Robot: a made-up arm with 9 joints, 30 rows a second.
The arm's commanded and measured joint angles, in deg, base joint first. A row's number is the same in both.
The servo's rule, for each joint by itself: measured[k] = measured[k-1] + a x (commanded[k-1-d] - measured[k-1]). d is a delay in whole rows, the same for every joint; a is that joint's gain. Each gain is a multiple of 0.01, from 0.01 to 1. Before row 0 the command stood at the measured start. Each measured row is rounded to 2 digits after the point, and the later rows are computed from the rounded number. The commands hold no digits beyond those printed.
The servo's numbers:
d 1
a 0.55 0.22 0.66 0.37 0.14 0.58 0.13 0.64 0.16
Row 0, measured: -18.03, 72.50, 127.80, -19.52, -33.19, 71.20, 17.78, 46.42, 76.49
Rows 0 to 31, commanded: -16.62, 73.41, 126.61, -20.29, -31.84, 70.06, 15.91, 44.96, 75.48; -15.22, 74.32, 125.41, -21.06, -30.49, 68.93, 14.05, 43.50, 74.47; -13.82, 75.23, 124.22, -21.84, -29.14, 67.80, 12.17, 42.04, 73.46; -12.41, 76.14, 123.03, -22.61, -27.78, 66.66, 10.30, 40.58, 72.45; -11.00, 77.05, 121.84, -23.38, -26.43, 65.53, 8.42, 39.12, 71.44; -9.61, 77.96, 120.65, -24.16, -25.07, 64.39, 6.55, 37.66, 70.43; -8.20, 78.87, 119.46, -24.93, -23.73, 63.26, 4.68, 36.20, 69.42; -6.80, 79.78, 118.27, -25.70, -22.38, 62.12, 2.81, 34.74, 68.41; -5.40, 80.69, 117.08, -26.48, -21.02, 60.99, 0.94, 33.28, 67.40; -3.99, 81.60, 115.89, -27.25, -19.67, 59.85, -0.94, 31.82, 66.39; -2.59, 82.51, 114.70, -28.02, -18.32, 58.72, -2.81, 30.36, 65.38; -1.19, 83.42, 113.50, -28.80, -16.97, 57.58, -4.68, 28.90, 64.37; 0.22, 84.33, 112.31, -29.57, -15.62, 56.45, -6.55, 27.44, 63.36; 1.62, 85.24, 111.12, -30.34, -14.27, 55.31, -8.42, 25.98, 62.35; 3.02, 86.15, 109.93, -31.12, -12.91, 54.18, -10.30, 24.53, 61.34; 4.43, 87.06, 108.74, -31.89, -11.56, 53.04, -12.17, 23.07, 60.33; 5.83, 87.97, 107.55, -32.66, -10.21, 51.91, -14.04, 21.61, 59.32; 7.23, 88.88, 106.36, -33.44, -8.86, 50.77, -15.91, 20.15, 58.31; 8.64, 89.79, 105.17, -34.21, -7.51, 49.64, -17.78, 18.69, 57.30; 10.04, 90.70, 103.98, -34.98, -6.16, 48.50, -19.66, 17.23, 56.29; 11.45, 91.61, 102.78, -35.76, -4.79, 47.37, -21.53, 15.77, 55.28; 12.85, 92.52, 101.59, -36.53, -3.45, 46.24, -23.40, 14.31, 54.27; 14.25, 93.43, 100.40, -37.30, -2.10, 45.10, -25.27, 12.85, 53.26; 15.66, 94.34, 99.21, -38.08, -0.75, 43.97, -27.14, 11.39, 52.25; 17.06, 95.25, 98.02, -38.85, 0.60, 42.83, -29.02, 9.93, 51.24; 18.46, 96.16, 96.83, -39.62, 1.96, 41.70, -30.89, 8.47, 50.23; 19.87, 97.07, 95.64, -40.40, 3.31, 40.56, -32.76, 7.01, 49.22; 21.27, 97.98, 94.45, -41.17, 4.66, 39.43, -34.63, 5.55, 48.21; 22.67, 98.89, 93.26, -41.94, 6.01, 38.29, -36.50, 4.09, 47.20; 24.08, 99.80, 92.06, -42.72, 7.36, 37.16, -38.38, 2.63, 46.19; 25.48, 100.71, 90.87, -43.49, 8.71, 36.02, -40.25, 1.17, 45.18; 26.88, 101.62, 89.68, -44.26, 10.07, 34.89, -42.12, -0.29, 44.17
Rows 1 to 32, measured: -18.03, 72.50, 127.80, -19.52, -33.19, 71.20, 17.78, 46.42, 76.49; -17.25, 72.70, 127.01, -19.80, -33.00, 70.54, 17.54, 45.49, 76.33; -16.13, 73.06, 125.95, -20.27, -32.65, 69.61, 17.09, 44.22, 76.03; -14.86, 73.54, 124.81, -20.85, -32.16, 68.56, 16.45, 42.82, 75.62; -13.51, 74.11, 123.64, -21.50, -31.55, 67.46, 15.65, 41.39, 75.11; -12.13, 74.76, 122.45, -22.20, -30.83, 66.34, 14.71, 39.94, 74.52; -10.74, 75.46, 121.26, -22.93, -30.02, 65.21, 13.65, 38.48, 73.87; -9.34, 76.21, 120.07, -23.67, -29.14, 64.08, 12.48, 37.02, 73.16; -7.94, 77.00, 118.88, -24.42, -28.19, 62.94, 11.22, 35.56, 72.40; -6.54, 77.81, 117.69, -25.18, -27.19, 61.81, 9.88, 34.10, 71.60; -5.14, 78.64, 116.50, -25.95, -26.14, 60.67, 8.47, 32.64, 70.77; -3.74, 79.49, 115.31, -26.72, -25.05, 59.54, 7.00, 31.18, 69.91; -2.34, 80.35, 114.12, -27.49, -23.92, 58.40, 5.48, 29.72, 69.02; -0.93, 81.23, 112.93, -28.26, -22.76, 57.27, 3.92, 28.26, 68.11; 0.47, 82.11, 111.74, -29.03, -21.57, 56.13, 2.32, 26.80, 67.19; 1.87, 83.00, 110.55, -29.80, -20.36, 55.00, 0.68, 25.35, 66.25; 3.28, 83.89, 109.36, -30.57, -19.13, 53.86, -0.99, 23.89, 65.30; 4.68, 84.79, 108.17, -31.34, -17.88, 52.73, -2.69, 22.43, 64.34; 6.08, 85.69, 106.98, -32.12, -16.62, 51.59, -4.41, 20.97, 63.38; 7.49, 86.59, 105.79, -32.89, -15.34, 50.46, -6.15, 19.51, 62.41; 8.89, 87.49, 104.60, -33.66, -14.05, 49.32, -7.91, 18.05, 61.43; 10.30, 88.40, 103.40, -34.44, -12.75, 48.19, -9.68, 16.59, 60.45; 11.70, 89.31, 102.21, -35.21, -11.45, 47.06, -11.46, 15.13, 59.46; 13.10, 90.22, 101.02, -35.98, -10.14, 45.92, -13.26, 13.67, 58.47; 14.51, 91.13, 99.83, -36.76, -8.83, 44.79, -15.06, 12.21, 57.47; 15.91, 92.04, 98.64, -37.53, -7.51, 43.65, -16.87, 10.75, 56.47; 17.31, 92.95, 97.45, -38.30, -6.18, 42.52, -18.69, 9.29, 55.47; 18.72, 93.86, 96.26, -39.08, -4.85, 41.38, -20.52, 7.83, 54.47; 20.12, 94.77, 95.07, -39.85, -3.52, 40.25, -22.35, 6.37, 53.47; 21.52, 95.68, 93.88, -40.62, -2.19, 39.11, -24.19, 4.91, 52.47; 22.93, 96.59, 92.68, -41.40, -0.85, 37.98, -26.03, 3.45, 51.47; 24.33, 97.50, 91.49, -42.17, 0.49, 36.84, -27.88, 1.99, 50.46
